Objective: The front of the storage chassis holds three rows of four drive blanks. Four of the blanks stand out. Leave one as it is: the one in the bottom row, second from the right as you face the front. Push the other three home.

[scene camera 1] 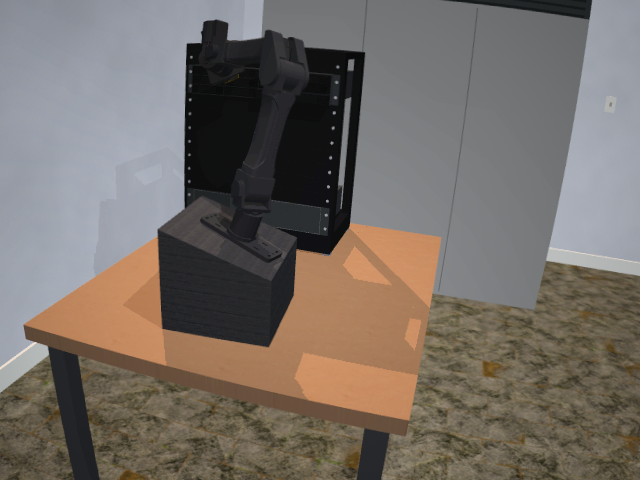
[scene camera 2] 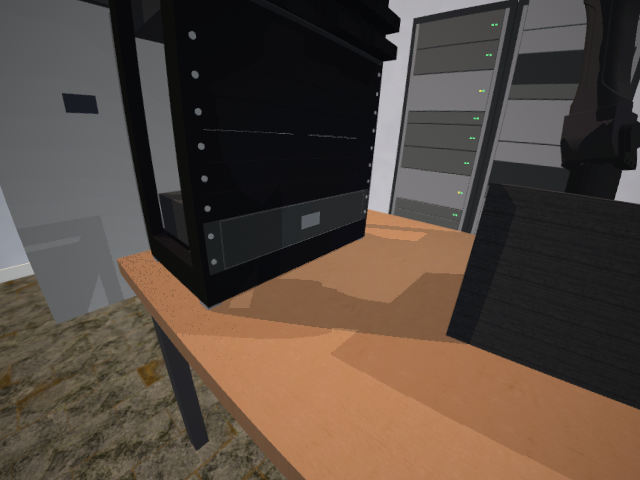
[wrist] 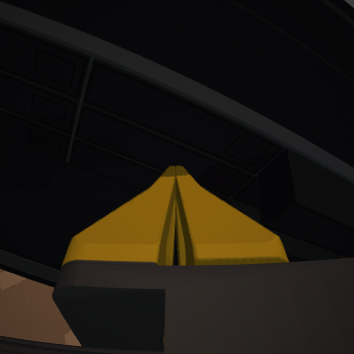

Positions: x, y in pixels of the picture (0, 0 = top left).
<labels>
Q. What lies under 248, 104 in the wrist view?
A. A black rack.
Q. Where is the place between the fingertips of the gripper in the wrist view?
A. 175, 177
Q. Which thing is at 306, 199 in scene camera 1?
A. A black rack.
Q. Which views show the black rack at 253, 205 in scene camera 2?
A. Scene camera 1, scene camera 2 and the wrist view: all of them.
</labels>
